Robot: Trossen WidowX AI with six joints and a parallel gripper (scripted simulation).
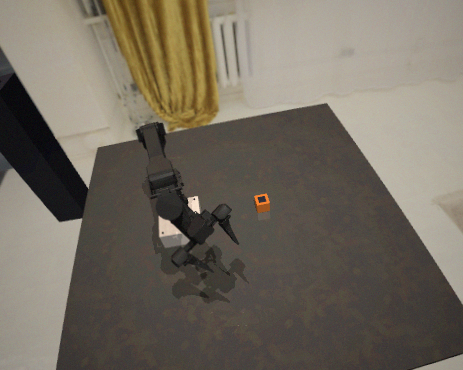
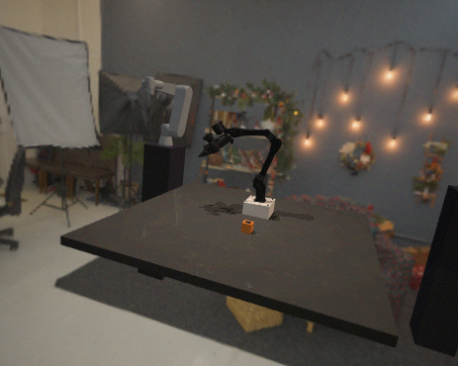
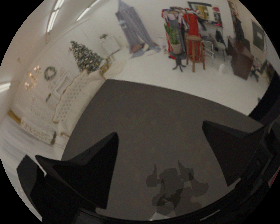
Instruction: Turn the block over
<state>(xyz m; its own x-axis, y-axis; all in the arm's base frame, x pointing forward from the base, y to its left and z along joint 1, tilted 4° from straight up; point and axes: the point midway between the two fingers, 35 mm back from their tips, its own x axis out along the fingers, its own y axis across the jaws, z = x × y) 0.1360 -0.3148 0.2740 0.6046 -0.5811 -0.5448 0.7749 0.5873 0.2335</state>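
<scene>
Right now my gripper tip is 160 mm short of the orange block, 380 mm to the right of it and 280 mm above it.
</scene>
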